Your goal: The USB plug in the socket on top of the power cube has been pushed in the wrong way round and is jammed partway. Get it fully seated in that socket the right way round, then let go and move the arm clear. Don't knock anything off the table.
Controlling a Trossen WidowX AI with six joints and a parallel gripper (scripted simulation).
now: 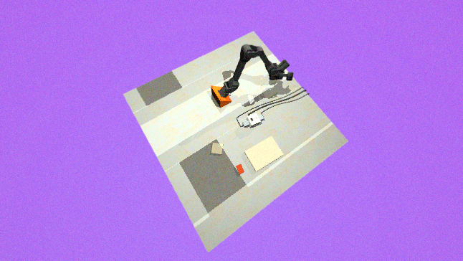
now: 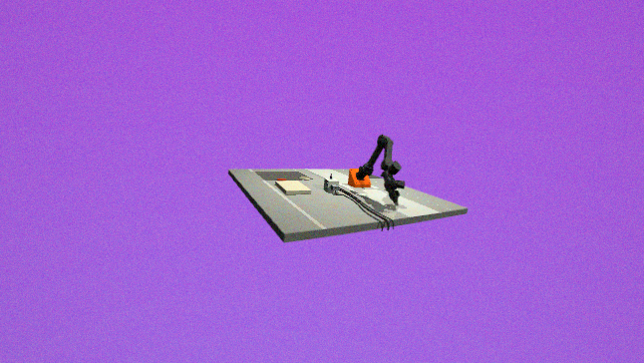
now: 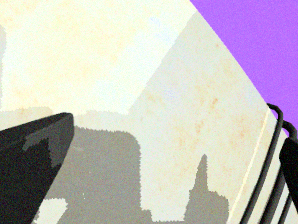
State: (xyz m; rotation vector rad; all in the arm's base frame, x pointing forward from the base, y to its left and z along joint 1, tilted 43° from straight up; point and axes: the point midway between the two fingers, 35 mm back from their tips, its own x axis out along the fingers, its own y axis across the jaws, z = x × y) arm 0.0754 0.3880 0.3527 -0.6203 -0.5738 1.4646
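Now: the black USB plug 45 cm to the right of my gripper tip, 21 cm ahead of it and 5 cm above it. Round my gripper tip: small cream tile: 77 cm to the right, 28 cm ahead, 4 cm below; grey socket: 44 cm to the right, 21 cm ahead, 2 cm above; flat tan board: 47 cm to the right, 47 cm ahead, 3 cm below.
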